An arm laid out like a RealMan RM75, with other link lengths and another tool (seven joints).
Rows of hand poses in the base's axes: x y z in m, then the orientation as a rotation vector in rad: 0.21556 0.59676 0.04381 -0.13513 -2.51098 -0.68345; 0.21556 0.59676 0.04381 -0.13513 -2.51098 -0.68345; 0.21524 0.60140 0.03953 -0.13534 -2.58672 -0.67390; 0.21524 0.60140 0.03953 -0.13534 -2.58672 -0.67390; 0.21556 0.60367 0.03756 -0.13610 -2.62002 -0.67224; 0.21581 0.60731 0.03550 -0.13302 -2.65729 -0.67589; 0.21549 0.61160 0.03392 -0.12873 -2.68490 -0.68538; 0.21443 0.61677 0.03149 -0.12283 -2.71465 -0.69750; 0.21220 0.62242 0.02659 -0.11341 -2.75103 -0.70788; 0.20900 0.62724 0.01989 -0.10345 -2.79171 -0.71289; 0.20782 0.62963 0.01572 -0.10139 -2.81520 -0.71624; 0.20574 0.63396 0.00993 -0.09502 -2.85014 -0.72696; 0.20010 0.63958 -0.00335 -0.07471 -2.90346 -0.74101; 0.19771 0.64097 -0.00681 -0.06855 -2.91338 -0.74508; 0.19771 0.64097 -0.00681 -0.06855 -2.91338 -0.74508; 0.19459 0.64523 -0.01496 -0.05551 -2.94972 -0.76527; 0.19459 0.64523 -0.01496 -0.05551 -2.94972 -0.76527; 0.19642 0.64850 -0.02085 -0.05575 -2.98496 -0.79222; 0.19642 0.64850 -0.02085 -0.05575 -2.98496 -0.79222; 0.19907 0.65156 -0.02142 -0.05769 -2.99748 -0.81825; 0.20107 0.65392 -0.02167 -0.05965 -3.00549 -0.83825; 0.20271 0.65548 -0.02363 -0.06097 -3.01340 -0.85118; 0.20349 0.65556 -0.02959 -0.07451 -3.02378 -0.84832; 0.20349 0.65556 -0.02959 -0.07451 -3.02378 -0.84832
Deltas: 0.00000 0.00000 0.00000 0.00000 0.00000 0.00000; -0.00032 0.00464 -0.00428 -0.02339 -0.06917 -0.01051; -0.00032 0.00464 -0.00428 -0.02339 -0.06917 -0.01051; 0.00000 0.00691 -0.00625 -0.03190 -0.10013 -0.01632; 0.00025 0.01055 -0.00831 -0.03693 -0.13662 -0.02156; -0.00007 0.01484 -0.00989 -0.03583 -0.16549 -0.02579; -0.00113 0.02001 -0.01232 -0.03321 -0.19720 -0.03001; -0.00336 0.02566 -0.01722 -0.03252 -0.23528 -0.03277; -0.00656 0.03048 -0.02392 -0.03609 -0.27626 -0.03482; -0.00774 0.03287 -0.02809 -0.03852 -0.29948 -0.03859; -0.00982 0.03720 -0.03388 -0.03794 -0.33580 -0.04349; -0.01546 0.04282 -0.04716 -0.03667 -0.39227 -0.04397; -0.01785 0.04421 -0.05062 -0.03513 -0.40347 -0.04295; -0.01785 0.04421 -0.05062 -0.03513 -0.40347 -0.04295; -0.02097 0.04847 -0.05877 -0.02808 -0.44429 -0.04659; -0.02097 0.04847 -0.05877 -0.02808 -0.44429 -0.04659; -0.01914 0.05174 -0.06466 -0.01928 -0.48364 -0.05988; -0.01914 0.05174 -0.06466 -0.01928 -0.48364 -0.05988; -0.01649 0.05480 -0.06523 -0.00678 -0.50130 -0.06957; -0.01449 0.05716 -0.06548 0.00299 -0.51338 -0.07698; -0.01285 0.05872 -0.06744 0.00866 -0.52378 -0.08233; -0.01207 0.05880 -0.07340 0.00245 -0.53078 -0.09182; -0.01207 0.05880 -0.07340 0.00245 -0.53078 -0.09182
